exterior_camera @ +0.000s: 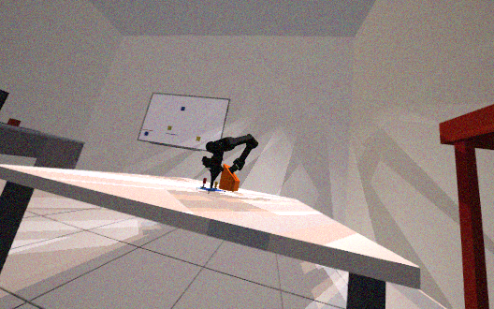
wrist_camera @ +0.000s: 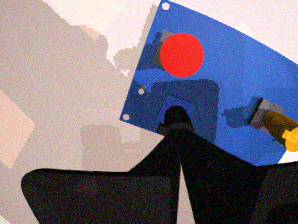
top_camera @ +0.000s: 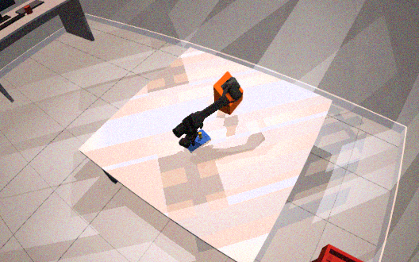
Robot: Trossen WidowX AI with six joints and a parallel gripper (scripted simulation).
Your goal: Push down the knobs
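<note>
The yellow knob lies 7 cm behind my gripper tip, 1 cm to the right of it and 1 cm below it.
</note>
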